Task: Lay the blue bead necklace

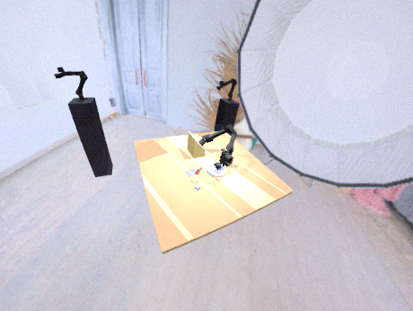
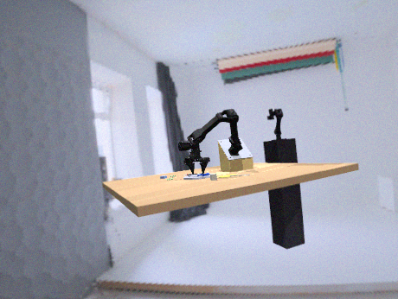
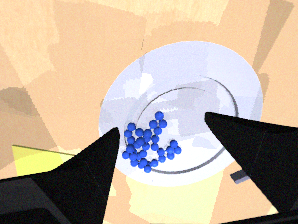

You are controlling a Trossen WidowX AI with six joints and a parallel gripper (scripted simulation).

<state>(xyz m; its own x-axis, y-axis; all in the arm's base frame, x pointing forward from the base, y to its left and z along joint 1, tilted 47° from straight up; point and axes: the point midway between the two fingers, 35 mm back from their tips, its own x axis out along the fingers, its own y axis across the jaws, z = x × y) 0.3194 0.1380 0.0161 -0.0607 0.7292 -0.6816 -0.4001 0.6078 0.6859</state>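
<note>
Now: gripper tip 20 mm past the round bead board, 40 mm to the left of it and 20 mm above it. From my gripper tip the other things lie so: yellow flat piece (150 mm behind, 120 mm to the left, 30 mm below); then red-and-grey object (40 mm behind, 220 mm to the right, 20 mm below); then white cylinder (20 mm behind, 200 mm to the left, 10 mm below).
</note>
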